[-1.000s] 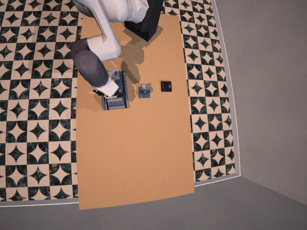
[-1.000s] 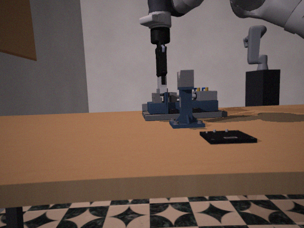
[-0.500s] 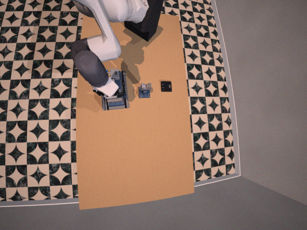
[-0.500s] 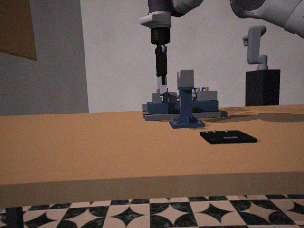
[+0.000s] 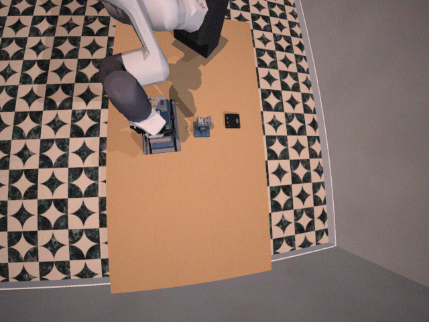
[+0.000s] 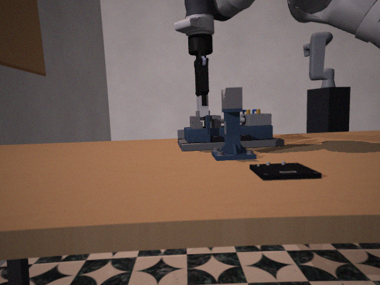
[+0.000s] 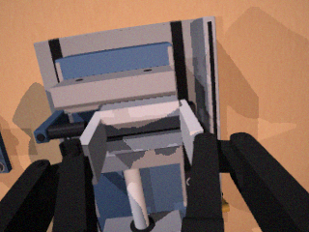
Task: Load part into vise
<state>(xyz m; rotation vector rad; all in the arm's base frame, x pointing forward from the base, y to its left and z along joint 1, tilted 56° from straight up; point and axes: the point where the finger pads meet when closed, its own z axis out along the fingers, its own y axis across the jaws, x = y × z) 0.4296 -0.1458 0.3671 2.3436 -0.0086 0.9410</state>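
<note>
Right now the part is 2 cm below my hand. Round my hand: fixed jaw: 5 cm below, 3 cm ahead, 1 cm to the left; then work stop: 6 cm to the left, 3 cm below, 2 cm ahead; then air cylinder rod: 8 cm behind, 5 cm below, 4 cm to the left.
</note>
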